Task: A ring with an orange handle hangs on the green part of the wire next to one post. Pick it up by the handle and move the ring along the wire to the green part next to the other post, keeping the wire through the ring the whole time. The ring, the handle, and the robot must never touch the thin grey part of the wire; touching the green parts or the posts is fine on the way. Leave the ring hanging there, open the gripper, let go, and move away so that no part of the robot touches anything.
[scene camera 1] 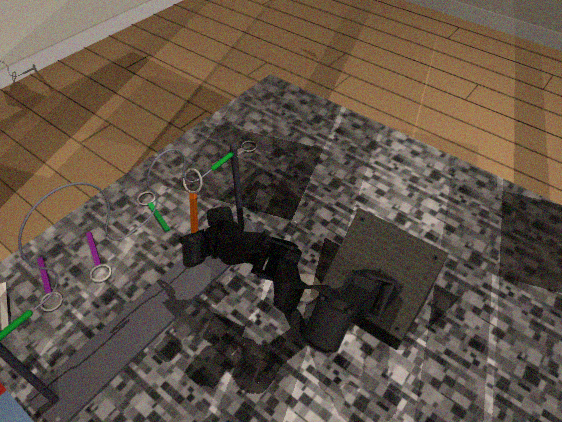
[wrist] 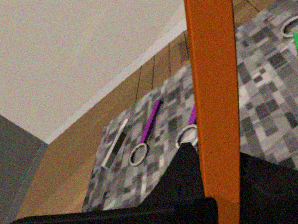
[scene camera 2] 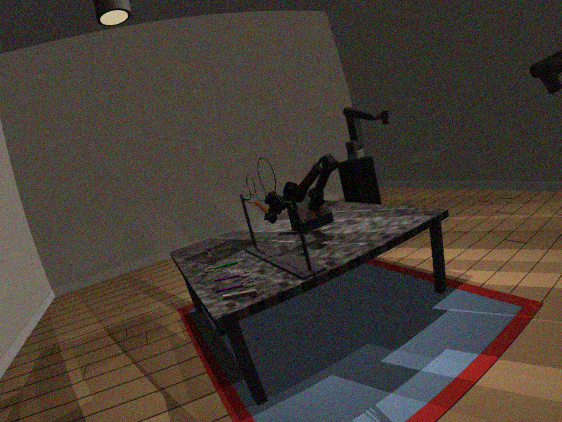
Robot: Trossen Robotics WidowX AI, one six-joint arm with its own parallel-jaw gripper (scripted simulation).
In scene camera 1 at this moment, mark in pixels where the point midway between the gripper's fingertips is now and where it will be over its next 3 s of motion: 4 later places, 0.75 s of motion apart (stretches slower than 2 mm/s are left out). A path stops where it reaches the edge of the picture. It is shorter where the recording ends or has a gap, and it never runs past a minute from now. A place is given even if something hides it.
The gripper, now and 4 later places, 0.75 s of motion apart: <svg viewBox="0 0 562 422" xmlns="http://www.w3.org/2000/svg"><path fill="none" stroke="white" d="M179 239L206 226L218 216L224 211L227 214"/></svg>
